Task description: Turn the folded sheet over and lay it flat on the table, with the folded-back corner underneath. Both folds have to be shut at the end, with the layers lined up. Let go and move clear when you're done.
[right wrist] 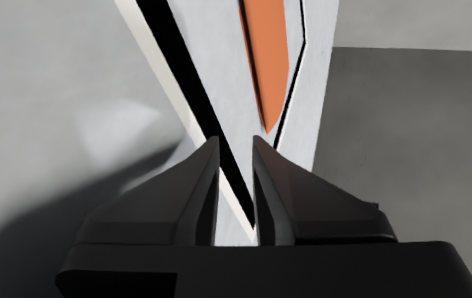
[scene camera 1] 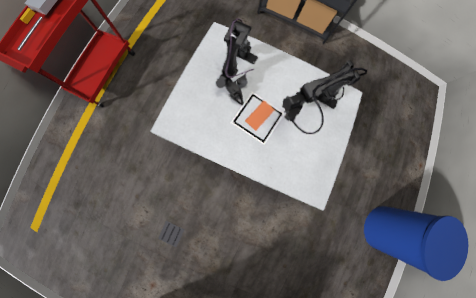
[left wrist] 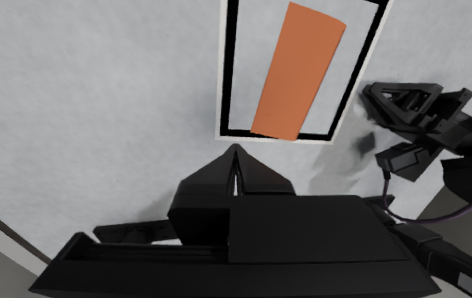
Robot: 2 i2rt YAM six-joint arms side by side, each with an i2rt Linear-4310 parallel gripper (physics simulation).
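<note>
The folded sheet (scene camera 1: pixel 259 115) (left wrist: pixel 300 72) (right wrist: pixel 270 60) is a flat orange strip inside a black square outline (scene camera 1: pixel 249 131) (left wrist: pixel 227 65) (right wrist: pixel 178 60); in the left wrist view its near end overlaps the outline. A thin dark line runs along one long edge in the right wrist view. Whether the folded-back corner is underneath, and how the layers line up, cannot be told. My left gripper (scene camera 1: pixel 286 114) (left wrist: pixel 235 149) is shut and empty, just outside the outline. My right gripper (scene camera 1: pixel 241 101) (left wrist: pixel 367 87) (right wrist: pixel 235 148) is nearly closed and empty, beside the outline, apart from the sheet.
The white table (scene camera 1: pixel 200 120) carries both arms. A red cart (scene camera 1: pixel 97 65) stands at the upper left, a dark rack with brown boxes (scene camera 1: pixel 316 16) beyond the table's top edge, and a blue barrel (scene camera 1: pixel 400 235) at the lower right, all off the table.
</note>
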